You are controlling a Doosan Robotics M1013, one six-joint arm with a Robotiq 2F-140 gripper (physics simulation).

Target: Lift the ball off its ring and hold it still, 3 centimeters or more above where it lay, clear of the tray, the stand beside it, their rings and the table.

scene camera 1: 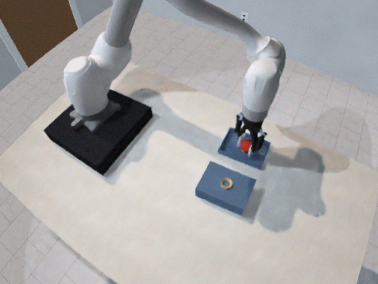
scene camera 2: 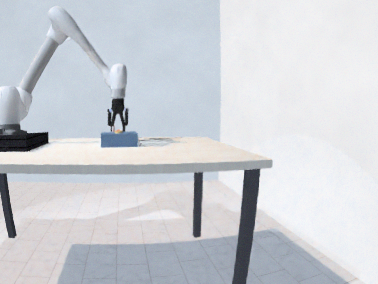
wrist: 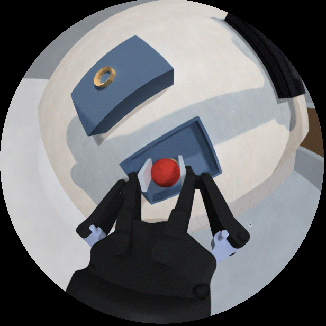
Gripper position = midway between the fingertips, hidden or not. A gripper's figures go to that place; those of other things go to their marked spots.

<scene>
My gripper [wrist: 165, 163]: 20 cm from the lens. A blue stand [wrist: 130, 73] is 18 cm from the lens. A blue tray [wrist: 189, 139] is 21 cm from the lens. The marked spots on the blue tray and the blue stand are 17 cm apart.
</scene>
